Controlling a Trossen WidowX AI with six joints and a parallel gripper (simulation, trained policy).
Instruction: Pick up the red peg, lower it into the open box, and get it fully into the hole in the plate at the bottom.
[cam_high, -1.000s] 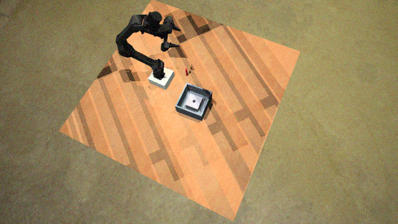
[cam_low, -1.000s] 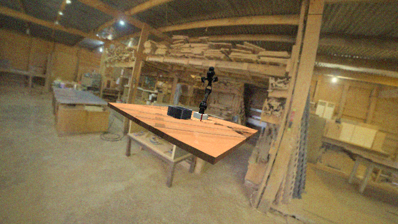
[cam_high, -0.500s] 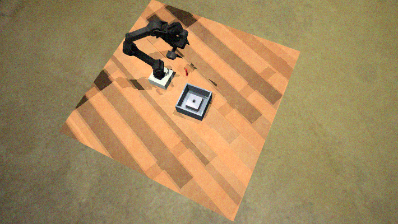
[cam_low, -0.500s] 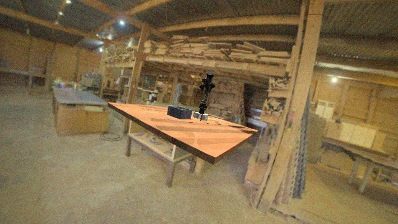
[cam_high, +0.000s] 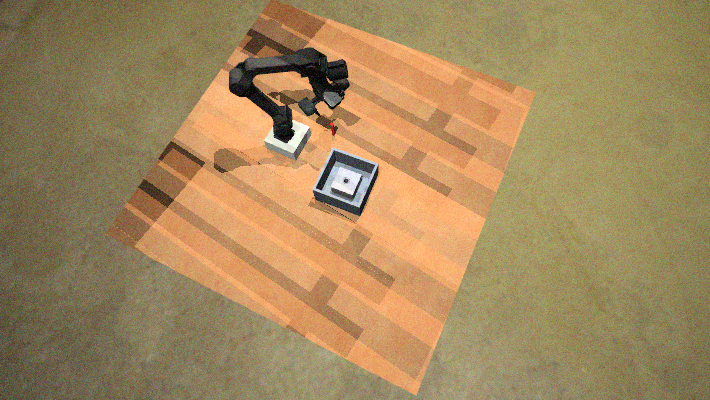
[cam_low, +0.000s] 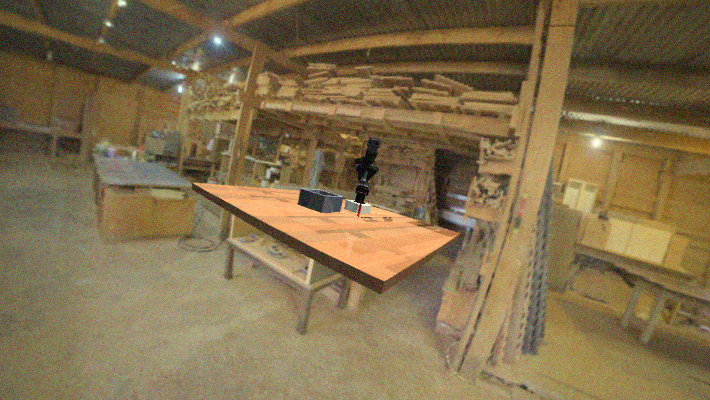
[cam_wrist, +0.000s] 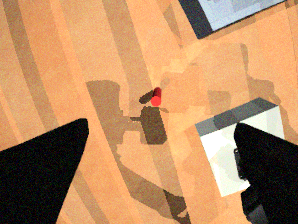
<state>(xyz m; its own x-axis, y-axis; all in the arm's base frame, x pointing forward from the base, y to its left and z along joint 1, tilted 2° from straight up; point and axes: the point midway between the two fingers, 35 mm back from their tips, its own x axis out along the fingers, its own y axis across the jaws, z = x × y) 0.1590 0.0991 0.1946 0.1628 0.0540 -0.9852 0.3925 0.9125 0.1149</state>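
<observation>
Right now my gripper tip is 10 mm past the red peg, 20 mm to the right of it and 180 mm above it. From my gripper tip the other things lie so: box: 150 mm ahead, 170 mm to the right, 190 mm below; then plate: 150 mm ahead, 170 mm to the right, 170 mm below.
</observation>
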